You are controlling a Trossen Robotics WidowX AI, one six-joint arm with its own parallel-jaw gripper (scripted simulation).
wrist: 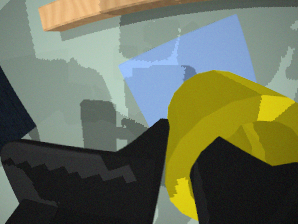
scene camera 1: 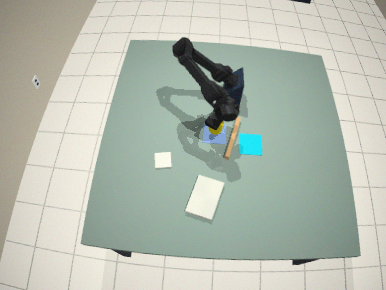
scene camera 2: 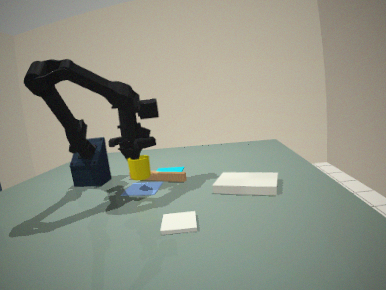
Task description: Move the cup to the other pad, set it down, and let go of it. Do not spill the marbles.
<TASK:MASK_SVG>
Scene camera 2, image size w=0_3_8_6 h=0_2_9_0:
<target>my gripper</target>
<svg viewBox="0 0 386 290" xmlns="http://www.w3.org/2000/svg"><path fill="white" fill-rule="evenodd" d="M137 120L119 122L120 126L117 126L117 129L120 129L121 136L111 138L108 141L109 147L119 145L118 150L127 161L129 158L130 160L138 160L142 149L156 145L155 138L149 137L150 130L141 127L141 123L137 122Z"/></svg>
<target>white block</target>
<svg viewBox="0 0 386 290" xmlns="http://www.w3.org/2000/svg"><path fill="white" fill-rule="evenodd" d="M213 185L213 193L275 196L277 195L278 173L223 173Z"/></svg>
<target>white block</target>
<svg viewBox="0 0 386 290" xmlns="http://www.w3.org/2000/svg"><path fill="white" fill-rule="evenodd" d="M195 211L164 214L160 228L161 235L197 232Z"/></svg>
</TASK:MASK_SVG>
